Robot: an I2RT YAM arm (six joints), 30 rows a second.
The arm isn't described. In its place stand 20 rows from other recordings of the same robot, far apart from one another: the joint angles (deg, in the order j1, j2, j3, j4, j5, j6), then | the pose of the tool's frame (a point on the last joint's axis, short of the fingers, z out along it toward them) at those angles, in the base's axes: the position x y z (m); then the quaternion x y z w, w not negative.
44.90, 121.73, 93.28, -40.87, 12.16, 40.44 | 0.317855, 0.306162, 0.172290, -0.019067, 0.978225, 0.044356, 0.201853
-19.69, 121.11, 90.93, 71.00, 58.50, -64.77 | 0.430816, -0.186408, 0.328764, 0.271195, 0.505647, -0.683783, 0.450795
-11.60, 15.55, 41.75, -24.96, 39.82, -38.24 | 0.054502, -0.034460, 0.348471, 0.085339, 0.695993, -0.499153, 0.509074
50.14, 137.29, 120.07, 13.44, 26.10, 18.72 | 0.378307, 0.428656, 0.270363, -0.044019, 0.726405, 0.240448, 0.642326
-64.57, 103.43, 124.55, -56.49, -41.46, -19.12 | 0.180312, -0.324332, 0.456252, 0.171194, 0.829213, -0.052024, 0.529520
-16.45, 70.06, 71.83, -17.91, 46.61, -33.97 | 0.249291, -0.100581, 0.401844, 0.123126, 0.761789, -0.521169, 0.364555
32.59, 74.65, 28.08, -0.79, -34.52, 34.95 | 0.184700, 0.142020, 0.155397, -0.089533, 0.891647, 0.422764, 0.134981
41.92, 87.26, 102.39, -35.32, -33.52, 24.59 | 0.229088, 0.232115, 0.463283, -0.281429, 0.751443, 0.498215, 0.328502
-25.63, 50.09, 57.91, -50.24, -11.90, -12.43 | 0.152412, -0.064979, 0.335365, 0.063066, 0.908875, -0.041152, 0.410213
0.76, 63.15, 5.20, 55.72, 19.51, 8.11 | 0.189244, -0.009380, 0.169037, 0.162742, 0.701323, -0.068922, 0.690588
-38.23, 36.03, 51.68, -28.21, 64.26, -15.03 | 0.069353, -0.095457, 0.373201, 0.458736, 0.580329, -0.608364, 0.287530
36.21, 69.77, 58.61, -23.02, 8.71, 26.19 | 0.221859, 0.155755, 0.311320, -0.041540, 0.880870, 0.184382, 0.433988
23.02, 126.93, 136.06, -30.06, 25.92, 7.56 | 0.475490, 0.185122, 0.384777, 0.018006, 0.812602, -0.032522, 0.581633
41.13, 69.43, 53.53, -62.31, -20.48, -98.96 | 0.143386, 0.141753, 0.246170, -0.926329, 0.316908, 0.105919, 0.173970
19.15, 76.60, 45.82, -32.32, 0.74, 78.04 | 0.235936, 0.081444, 0.198748, 0.479403, 0.846188, 0.170302, 0.158542
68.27, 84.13, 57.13, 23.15, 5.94, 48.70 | 0.132151, 0.321625, 0.311004, -0.089105, 0.724881, 0.561656, 0.388781
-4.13, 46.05, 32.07, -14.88, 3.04, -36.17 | 0.184340, -0.015203, 0.249726, -0.224564, 0.831003, -0.196578, 0.469426
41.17, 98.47, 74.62, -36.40, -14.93, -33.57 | 0.265718, 0.244558, 0.236324, -0.608153, 0.741346, 0.142160, 0.245654
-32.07, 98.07, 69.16, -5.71, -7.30, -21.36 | 0.333304, -0.203500, 0.246866, 0.053017, 0.882583, -0.158125, 0.439583
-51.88, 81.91, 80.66, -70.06, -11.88, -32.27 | 0.168720, -0.203150, 0.326417, 0.150575, 0.969957, -0.032431, 0.188308
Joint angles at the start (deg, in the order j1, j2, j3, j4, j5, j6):
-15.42 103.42 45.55 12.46 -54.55 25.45
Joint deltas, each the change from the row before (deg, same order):
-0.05 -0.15 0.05 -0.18 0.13 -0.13
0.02 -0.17 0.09 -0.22 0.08 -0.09
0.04 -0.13 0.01 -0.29 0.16 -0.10
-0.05 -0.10 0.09 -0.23 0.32 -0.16
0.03 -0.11 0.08 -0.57 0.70 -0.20
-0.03 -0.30 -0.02 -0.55 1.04 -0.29
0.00 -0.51 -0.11 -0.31 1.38 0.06
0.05 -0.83 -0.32 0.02 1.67 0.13
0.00 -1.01 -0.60 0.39 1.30 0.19
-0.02 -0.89 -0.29 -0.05 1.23 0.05
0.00 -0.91 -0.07 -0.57 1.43 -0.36
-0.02 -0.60 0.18 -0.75 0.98 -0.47
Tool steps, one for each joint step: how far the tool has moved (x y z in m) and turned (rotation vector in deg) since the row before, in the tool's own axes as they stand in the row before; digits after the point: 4 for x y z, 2 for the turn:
-0.0004 0.0005 -0.0006 0.13 -0.11 -0.13
-0.0005 0.0009 -0.0003 0.05 -0.04 -0.13
0.0002 0.0004 -0.0001 0.17 0.04 0.01
-0.0005 0.0002 -0.0005 0.32 -0.16 -0.11
0.0001 0.0000 -0.0001 0.72 -0.06 0.09
0.0001 0.0002 -0.0009 1.03 -0.31 -0.06
-0.0002 0.0009 -0.0013 1.23 -0.62 -0.01
-0.0002 0.0020 -0.0019 1.36 -0.97 -0.30
0.0005 0.0022 -0.0026 0.96 -1.03 -0.41
-0.0004 0.0021 -0.0025 0.97 -0.87 -0.34
-0.0008 0.0023 -0.0025 1.22 -0.77 -0.55
-0.0012 0.0017 -0.0018 0.89 -0.44 -0.48

